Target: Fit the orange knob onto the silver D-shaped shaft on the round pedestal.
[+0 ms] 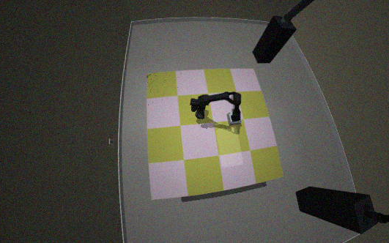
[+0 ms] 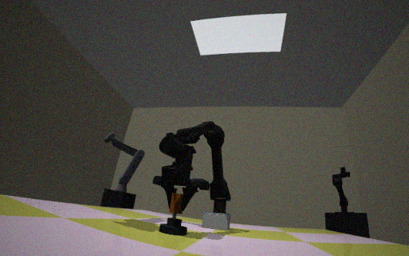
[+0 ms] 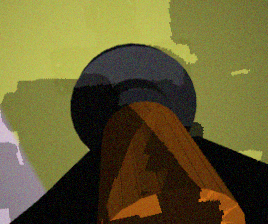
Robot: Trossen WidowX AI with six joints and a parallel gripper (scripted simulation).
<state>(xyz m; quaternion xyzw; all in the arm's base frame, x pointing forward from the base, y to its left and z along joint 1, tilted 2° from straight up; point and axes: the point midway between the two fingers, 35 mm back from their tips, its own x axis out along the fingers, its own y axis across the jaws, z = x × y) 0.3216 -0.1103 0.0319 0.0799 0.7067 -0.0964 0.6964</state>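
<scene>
The orange knob is 3 cm above my gripper tip. The rest, counted from my gripper tip: round dark pedestal (4 cm below).
</scene>
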